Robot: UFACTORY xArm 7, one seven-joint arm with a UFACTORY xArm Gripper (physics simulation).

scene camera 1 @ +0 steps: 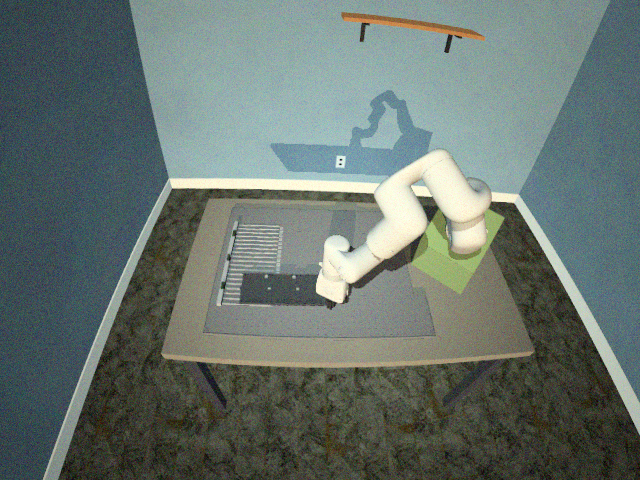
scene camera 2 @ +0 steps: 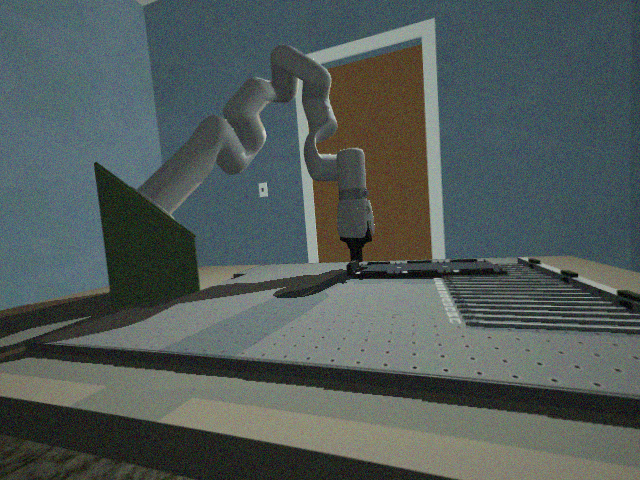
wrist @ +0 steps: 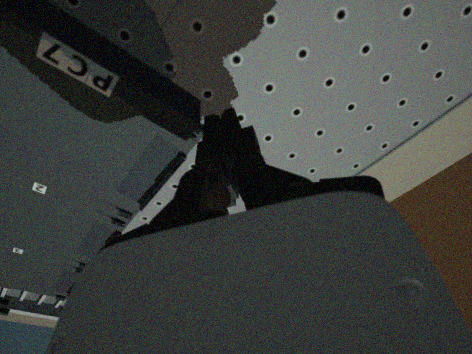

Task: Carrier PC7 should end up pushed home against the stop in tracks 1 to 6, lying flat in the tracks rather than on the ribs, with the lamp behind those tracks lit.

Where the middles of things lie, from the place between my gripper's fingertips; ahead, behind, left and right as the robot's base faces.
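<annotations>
There's the carrier PC7 [scene camera 1: 257, 288], and it's 20 mm to the right of my hand and 180 mm ahead of it.
</annotations>
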